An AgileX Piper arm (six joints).
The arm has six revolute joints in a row. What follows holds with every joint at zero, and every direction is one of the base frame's. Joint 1 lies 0.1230 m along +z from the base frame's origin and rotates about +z. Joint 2 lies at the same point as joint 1 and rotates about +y. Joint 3 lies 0.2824 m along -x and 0.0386 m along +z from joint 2 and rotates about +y. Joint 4 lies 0.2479 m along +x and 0.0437 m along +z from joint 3 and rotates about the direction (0.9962, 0, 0.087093). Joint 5 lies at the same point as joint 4 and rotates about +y. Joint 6 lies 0.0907 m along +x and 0.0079 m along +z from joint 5 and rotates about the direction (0.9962, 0, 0.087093). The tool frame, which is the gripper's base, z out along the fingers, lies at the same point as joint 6; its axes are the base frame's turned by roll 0.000, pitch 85.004 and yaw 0.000 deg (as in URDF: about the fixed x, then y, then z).
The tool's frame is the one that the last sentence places.
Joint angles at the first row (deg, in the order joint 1, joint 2, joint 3, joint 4, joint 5, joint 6):
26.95 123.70 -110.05 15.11 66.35 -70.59
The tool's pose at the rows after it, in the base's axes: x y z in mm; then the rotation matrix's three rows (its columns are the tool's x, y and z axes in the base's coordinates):
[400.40 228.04 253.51], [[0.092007 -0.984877 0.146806], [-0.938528 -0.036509 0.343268], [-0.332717 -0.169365 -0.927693]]
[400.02 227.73 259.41], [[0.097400 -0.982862 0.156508], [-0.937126 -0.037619 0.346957], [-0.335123 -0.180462 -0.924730]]
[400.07 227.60 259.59], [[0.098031 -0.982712 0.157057], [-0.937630 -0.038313 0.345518], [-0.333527 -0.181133 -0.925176]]
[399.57 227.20 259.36], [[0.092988 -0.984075 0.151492], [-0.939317 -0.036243 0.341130], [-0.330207 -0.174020 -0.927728]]
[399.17 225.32 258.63], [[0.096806 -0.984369 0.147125], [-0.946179 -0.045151 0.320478], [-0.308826 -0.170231 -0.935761]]
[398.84 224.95 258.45], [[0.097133 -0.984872 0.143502], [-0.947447 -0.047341 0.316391], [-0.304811 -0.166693 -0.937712]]
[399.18 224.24 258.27], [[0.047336 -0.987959 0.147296], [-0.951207 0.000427 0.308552], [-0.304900 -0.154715 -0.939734]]
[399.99 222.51 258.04], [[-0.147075 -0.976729 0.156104], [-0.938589 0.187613 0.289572], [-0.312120 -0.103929 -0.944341]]
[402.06 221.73 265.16], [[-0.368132 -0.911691 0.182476], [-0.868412 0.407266 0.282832], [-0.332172 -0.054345 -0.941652]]
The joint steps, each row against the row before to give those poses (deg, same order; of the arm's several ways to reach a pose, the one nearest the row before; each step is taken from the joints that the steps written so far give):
0.00 -1.66 -1.09 -0.10 1.30 0.00
0.00 -0.38 -0.63 -0.11 0.36 0.00
0.00 0.00 -0.05 -0.11 0.05 0.00
0.00 0.00 -0.01 -0.13 0.42 0.30
0.00 0.00 0.00 -1.12 0.77 -0.01
0.00 0.00 0.00 -0.15 0.30 0.00
0.00 0.00 0.00 -0.55 0.00 3.02
0.00 0.00 -0.04 -1.31 0.06 11.60
0.00 -0.07 -1.45 -1.13 0.26 14.03

